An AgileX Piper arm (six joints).
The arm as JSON. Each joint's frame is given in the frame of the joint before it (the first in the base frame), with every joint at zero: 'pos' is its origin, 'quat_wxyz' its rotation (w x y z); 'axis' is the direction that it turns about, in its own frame. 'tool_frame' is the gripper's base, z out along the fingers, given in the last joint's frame.
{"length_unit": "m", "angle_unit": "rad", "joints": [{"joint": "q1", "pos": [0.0, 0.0, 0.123], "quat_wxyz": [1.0, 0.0, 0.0, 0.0], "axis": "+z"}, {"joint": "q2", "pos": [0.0, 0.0, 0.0], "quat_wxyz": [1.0, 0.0, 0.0, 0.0], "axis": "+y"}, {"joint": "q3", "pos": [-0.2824, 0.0, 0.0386], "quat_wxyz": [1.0, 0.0, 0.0, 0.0], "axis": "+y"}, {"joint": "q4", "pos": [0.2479, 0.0, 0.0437], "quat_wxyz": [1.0, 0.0, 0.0, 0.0], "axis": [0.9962, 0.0, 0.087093]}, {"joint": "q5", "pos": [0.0, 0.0, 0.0], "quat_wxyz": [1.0, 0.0, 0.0, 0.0], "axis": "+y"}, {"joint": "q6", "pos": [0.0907, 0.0, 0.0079], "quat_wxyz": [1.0, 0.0, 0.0, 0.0], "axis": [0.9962, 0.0, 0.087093]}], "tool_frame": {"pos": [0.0, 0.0, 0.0], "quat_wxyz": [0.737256, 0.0, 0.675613, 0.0]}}
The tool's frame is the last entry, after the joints.
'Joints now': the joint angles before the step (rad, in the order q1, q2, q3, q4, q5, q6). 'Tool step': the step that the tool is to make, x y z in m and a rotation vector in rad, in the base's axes. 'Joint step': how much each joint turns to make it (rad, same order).
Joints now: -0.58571, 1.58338, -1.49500, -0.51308, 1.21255, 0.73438
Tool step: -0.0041, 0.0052, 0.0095, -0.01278, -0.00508, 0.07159
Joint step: 0.00082, -0.03288, 0.00267, 0.02053, -0.01760, -0.07629
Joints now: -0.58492, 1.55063, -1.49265, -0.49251, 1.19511, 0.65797
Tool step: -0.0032, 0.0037, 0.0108, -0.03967, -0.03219, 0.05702
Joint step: 0.00085, -0.03357, 0.00401, 0.00441, -0.04367, -0.04453
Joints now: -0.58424, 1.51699, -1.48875, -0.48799, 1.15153, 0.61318
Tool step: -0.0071, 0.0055, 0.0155, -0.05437, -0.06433, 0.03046
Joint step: -0.00004, -0.04966, 0.00711, -0.00349, -0.05094, -0.00907
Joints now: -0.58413, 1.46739, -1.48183, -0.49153, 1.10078, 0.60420
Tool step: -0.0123, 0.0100, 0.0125, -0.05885, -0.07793, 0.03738
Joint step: 0.00002, -0.07702, 0.04732, -0.00100, -0.07759, -0.00151
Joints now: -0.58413, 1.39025, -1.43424, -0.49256, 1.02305, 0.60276
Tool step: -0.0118, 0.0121, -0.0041, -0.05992, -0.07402, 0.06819
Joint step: 0.00016, -0.09186, 0.12325, -0.00072, -0.14363, -0.00095
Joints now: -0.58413, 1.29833, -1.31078, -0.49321, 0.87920, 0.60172
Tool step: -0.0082, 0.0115, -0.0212, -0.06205, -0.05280, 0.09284
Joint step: 0.00001, -0.08352, 0.17565, -0.01723, -0.19454, -0.00068
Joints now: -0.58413, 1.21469, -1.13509, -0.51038, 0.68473, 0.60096
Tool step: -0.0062, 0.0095, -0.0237, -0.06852, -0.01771, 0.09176
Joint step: 0.00005, -0.05941, 0.15727, -0.05068, -0.17506, -0.00076
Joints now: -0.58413, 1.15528, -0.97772, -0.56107, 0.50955, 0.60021
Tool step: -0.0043, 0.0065, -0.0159, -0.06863, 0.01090, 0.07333
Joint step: 0.00060, -0.03460, 0.10075, -0.07196, -0.11462, 0.00013
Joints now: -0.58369, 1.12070, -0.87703, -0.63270, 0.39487, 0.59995
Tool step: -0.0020, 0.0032, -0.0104, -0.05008, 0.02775, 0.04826
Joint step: 0.00029, -0.01333, 0.05599, -0.06423, -0.05994, -0.00050
